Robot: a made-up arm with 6 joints.
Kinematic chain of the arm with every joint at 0, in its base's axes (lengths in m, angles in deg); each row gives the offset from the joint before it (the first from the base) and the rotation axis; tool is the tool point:
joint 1: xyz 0 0 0.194 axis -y
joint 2: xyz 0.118 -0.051 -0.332 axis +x
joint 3: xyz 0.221 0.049 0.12 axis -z
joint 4: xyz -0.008 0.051 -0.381 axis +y
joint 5: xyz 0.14 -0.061 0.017 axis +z
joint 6: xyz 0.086 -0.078 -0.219 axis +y
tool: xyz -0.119 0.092 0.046
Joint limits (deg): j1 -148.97..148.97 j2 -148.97..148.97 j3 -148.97..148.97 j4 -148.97..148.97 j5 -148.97..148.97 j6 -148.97..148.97
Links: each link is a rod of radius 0.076 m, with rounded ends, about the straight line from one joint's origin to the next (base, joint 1, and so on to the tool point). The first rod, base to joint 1, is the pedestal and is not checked.
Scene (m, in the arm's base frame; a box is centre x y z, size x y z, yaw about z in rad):
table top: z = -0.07
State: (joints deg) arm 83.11 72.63 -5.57 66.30 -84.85 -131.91
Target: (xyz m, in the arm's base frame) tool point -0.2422 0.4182 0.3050
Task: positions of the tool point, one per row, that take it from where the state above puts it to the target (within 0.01 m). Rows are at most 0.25 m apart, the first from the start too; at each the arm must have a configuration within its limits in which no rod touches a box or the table.
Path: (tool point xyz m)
1: 0.4669 0.5064 0.3586
2: 0.2852 0.5443 0.4275
3: 0.0906 0.5421 0.4378
4: -0.0922 0.4991 0.3927
5: -0.2422 0.4182 0.3050

